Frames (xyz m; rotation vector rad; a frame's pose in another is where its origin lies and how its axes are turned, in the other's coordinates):
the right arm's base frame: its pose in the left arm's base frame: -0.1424 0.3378 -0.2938 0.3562 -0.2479 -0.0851
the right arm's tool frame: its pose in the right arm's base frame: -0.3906 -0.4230 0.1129 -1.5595 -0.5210 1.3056
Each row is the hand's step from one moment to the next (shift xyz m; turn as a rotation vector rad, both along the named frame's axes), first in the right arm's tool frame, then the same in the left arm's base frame.
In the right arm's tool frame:
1: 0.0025 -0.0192 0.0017 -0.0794 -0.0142 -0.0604
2: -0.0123 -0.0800 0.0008 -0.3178 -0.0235 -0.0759
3: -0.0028 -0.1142 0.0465 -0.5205 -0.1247 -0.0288
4: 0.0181 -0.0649 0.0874 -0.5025 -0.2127 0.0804
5: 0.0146 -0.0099 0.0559 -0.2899 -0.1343 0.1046
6: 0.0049 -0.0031 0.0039 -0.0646 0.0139 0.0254
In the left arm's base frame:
1: 0.0005 0.0042 0.0190 0.0167 -0.0975 0.0194
2: -0.0029 -0.0057 0.0807 -0.0810 -0.3141 0.0460
3: -0.0373 0.0263 0.1146 -0.2131 -0.4643 0.1624
4: -0.0657 0.0610 0.0643 -0.2971 -0.3917 0.2500
5: -0.0420 0.0398 0.0094 -0.2222 -0.1979 0.1564
6: -0.0010 0.0063 0.0028 -0.0533 -0.0457 -0.0088

